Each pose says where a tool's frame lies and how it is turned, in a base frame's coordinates. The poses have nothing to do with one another.
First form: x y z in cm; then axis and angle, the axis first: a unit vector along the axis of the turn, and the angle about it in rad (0 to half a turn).
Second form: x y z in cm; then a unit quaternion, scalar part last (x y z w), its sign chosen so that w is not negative. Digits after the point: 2 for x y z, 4 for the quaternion.
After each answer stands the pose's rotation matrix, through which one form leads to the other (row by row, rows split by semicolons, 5 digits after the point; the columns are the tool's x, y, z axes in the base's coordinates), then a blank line. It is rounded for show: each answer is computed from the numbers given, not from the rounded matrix.
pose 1, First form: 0.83 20.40 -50.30 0.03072 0.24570 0.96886 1.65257
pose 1, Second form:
0.83 20.40 -50.30 0.0226 0.1807 0.7125 0.6776
-0.08066 -0.95746 0.27707; 0.97379 -0.01638 0.22688; -0.21268 0.28811 0.93368

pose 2, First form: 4.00 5.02 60.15 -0.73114 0.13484 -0.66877 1.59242
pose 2, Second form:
4.00 5.02 60.15 -0.5226 0.0964 -0.4780 0.6994
0.52450 0.56789 0.63434; -0.76933 -0.00305 0.63884; 0.36473 -0.82310 0.43530

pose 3, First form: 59.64 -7.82 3.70 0.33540 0.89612 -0.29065 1.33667
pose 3, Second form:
59.64 -7.82 3.70 0.2078 0.5553 -0.1801 0.7849
0.31839 0.51355 0.79680; -0.05189 0.84873 -0.52628; -0.94654 0.12622 0.29687

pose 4, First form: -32.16 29.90 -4.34 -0.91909 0.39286 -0.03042 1.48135
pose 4, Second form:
-32.16 29.90 -4.34 -0.6202 0.2651 -0.0205 0.7380
0.85860 -0.29852 0.41675; -0.35912 0.22988 0.90454; -0.36583 -0.92630 0.09017

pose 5, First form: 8.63 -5.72 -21.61 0.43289 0.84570 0.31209 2.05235
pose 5, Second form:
8.63 -5.72 -21.61 0.3703 0.7233 0.2669 0.5181
-0.18897 0.25906 0.94720; 0.81225 0.58330 0.00252; -0.55185 0.76984 -0.32065

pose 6, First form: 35.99 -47.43 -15.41 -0.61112 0.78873 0.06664 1.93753
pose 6, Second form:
35.99 -47.43 -15.41 -0.5037 0.6501 0.0549 0.5663
0.14881 -0.71705 0.68095; -0.59263 0.48659 0.64189; -0.79161 -0.49907 -0.35253

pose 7, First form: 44.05 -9.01 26.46 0.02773 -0.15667 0.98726 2.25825
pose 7, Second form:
44.05 -9.01 26.46 0.0251 -0.1416 0.8925 0.4275
-0.63331 -0.77012 -0.07634; 0.75592 -0.59445 -0.27426; 0.16583 -0.23139 0.95862

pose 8, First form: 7.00 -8.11 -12.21 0.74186 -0.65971 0.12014 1.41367
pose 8, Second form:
7.00 -8.11 -12.21 0.4818 -0.4284 0.0780 0.7604
0.62071 -0.53149 -0.57640; -0.29417 0.52359 -0.79957; 0.72676 0.66586 0.16866

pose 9, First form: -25.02 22.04 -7.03 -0.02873 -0.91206 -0.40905 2.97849
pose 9, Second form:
-25.02 22.04 -7.03 -0.0286 -0.9090 -0.4077 0.0815
-0.98509 0.11848 -0.12475; -0.01436 0.66594 0.74587; 0.17145 0.73654 -0.65431

